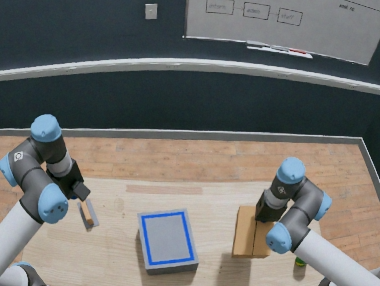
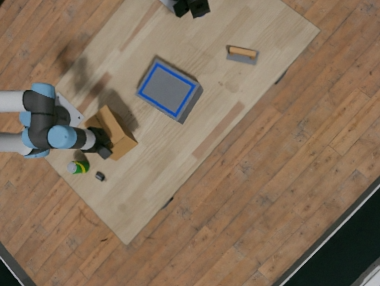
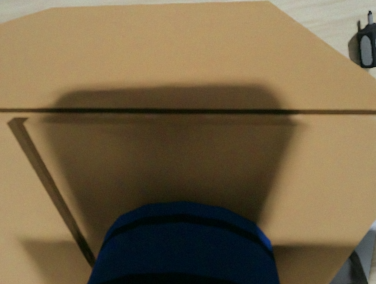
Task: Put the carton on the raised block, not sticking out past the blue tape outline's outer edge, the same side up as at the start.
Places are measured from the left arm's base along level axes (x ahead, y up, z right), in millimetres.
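Pixels of known places: right hand, tool point: [image 3: 183, 221]; right arm's base, link origin: [image 2: 58, 119].
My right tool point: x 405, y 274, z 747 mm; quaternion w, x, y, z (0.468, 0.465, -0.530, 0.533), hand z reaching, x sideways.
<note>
Behind a point stands the place of what it marks.
The brown carton [image 1: 243, 232] {x 358, y 269, z 675 mm} [image 2: 119, 134] {x 434, y 286, z 679 mm} [image 3: 175, 50] {x 454, y 260, z 752 mm} has its seamed face up, looks about level, and hangs a little above the table, its shadow set off from it. My right gripper [image 1: 263, 218] {x 405, y 274, z 747 mm} [image 2: 103, 146] {x 405, y 274, z 747 mm} [image 3: 182, 240] is on that face and holds it; the contact itself is hidden. The grey raised block [image 1: 167, 239] {x 382, y 120, z 419 mm} [image 2: 166, 91] {x 394, y 120, z 423 mm} stands apart from the carton, with the blue tape outline [image 1: 162, 214] {x 492, y 122, z 394 mm} [image 2: 176, 74] {x 373, y 120, z 334 mm} on its bare top. My left gripper [image 1: 74, 196] [image 2: 201, 15] {x 385, y 404, z 125 mm} holds nothing and is away from the block and carton.
A trowel with a wooden handle [image 1: 88, 214] {x 477, y 60, z 67 mm} [image 2: 242, 52] {x 511, y 60, z 48 mm} lies on the table [image 2: 220, 100] {x 583, y 0, z 273 mm} beyond the block. A green can [image 1: 300, 261] {x 287, y 52, z 990 mm} [image 2: 79, 166] {x 324, y 105, z 990 mm} and a small black object [image 2: 100, 176] {x 413, y 27, z 977 mm} [image 3: 367, 48] {x 409, y 23, z 974 mm} are near the carton.
</note>
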